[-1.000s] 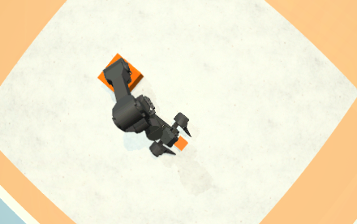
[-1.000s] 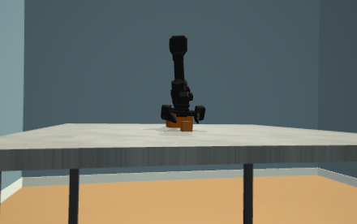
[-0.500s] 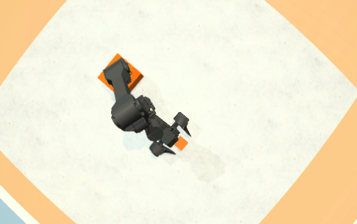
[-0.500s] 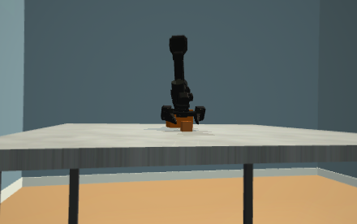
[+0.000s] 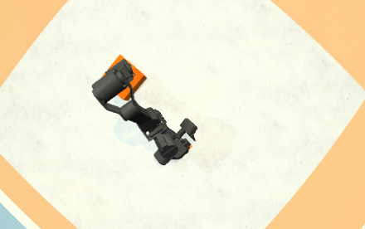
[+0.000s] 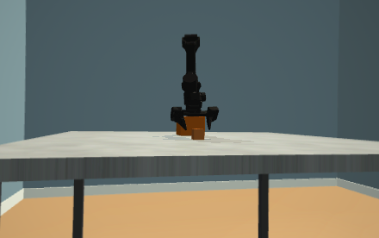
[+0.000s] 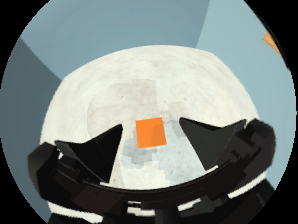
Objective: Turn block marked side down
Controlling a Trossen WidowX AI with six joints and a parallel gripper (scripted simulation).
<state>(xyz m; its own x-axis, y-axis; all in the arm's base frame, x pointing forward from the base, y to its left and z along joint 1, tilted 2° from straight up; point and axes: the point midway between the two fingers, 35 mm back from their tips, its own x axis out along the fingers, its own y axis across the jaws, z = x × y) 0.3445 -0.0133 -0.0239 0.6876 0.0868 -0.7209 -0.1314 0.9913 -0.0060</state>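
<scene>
Now: the orange block 20 mm below my gripper tip and 20 mm behind it.
</scene>
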